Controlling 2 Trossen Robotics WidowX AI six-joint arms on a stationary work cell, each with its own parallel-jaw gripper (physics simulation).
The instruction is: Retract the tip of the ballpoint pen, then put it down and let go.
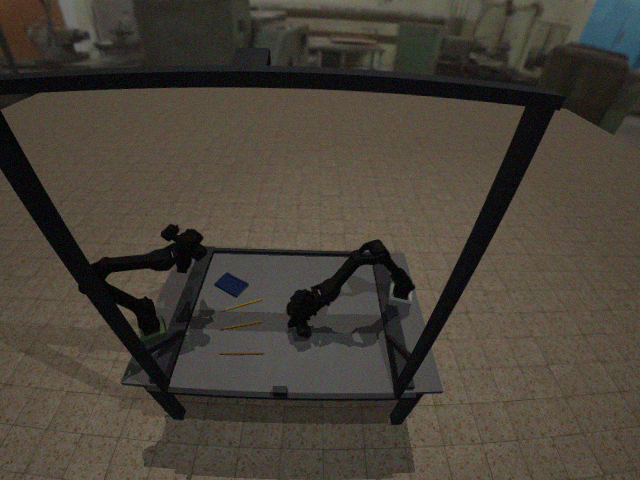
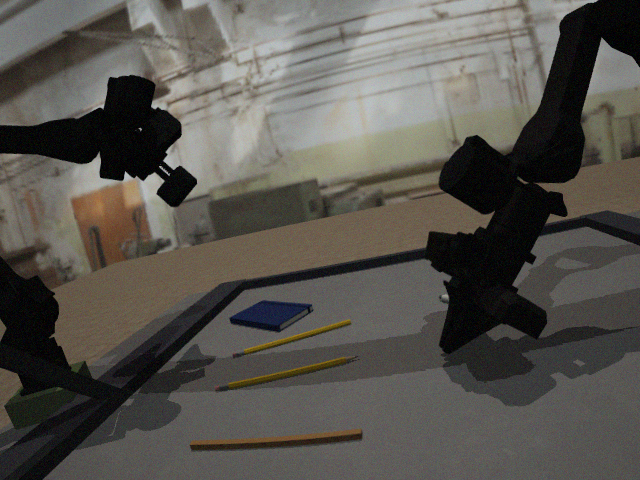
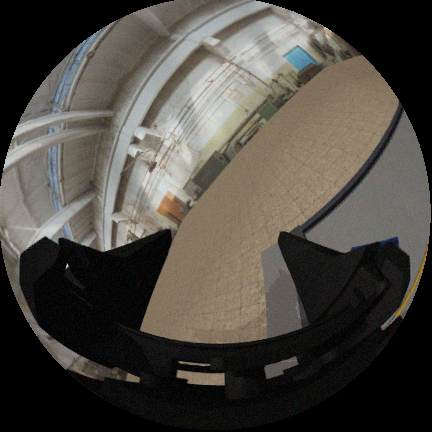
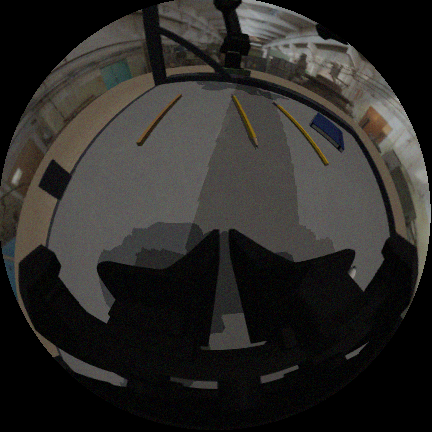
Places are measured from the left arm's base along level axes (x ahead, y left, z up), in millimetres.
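Pixels of known places: left gripper, fingertip midpoint: (image 2: pixel 161 166) (image 3: pixel 226 236); right gripper, fingertip midpoint: (image 1: pixel 288 326) (image 2: pixel 443 350) (image 4: pixel 223 234); left arm's base, link origin: (image 1: pixel 151 327) (image 4: pixel 231 67); right arm's base, link origin: (image 1: pixel 401 293).
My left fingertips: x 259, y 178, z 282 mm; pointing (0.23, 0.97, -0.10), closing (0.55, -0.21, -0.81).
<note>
Ahead of a thing's pixels: the offset from my left fingertips to its top centre.
The white ballpoint pen is mostly hidden. My right gripper (image 1: pixel 302 330) (image 2: pixel 456 344) (image 4: pixel 223 234) points down at the table beside the pen. Its fingers are shut to a narrow slit with only table showing between them. My left gripper (image 1: pixel 182 261) (image 3: pixel 226 236) is open and empty, held high over the table's far left corner.
Two yellow pencils @(dx +125, dy -218, dz -315 mm) (image 1: pixel 243 304) @(dx +87, dy -318, dz -314 mm) (image 1: pixel 243 325) (image 2: pixel 294 337) (image 2: pixel 287 372), a wooden stick @(dx +36, dy -440, dz -315 mm) (image 1: pixel 240 353) (image 2: pixel 276 440) and a blue notebook @(dx +121, dy -81, dz -310 mm) (image 1: pixel 231 284) (image 2: pixel 270 314) (image 4: pixel 328 130) lie on the left half of the table. Dark frame posts (image 1: pixel 490 219) stand around the cell.
</note>
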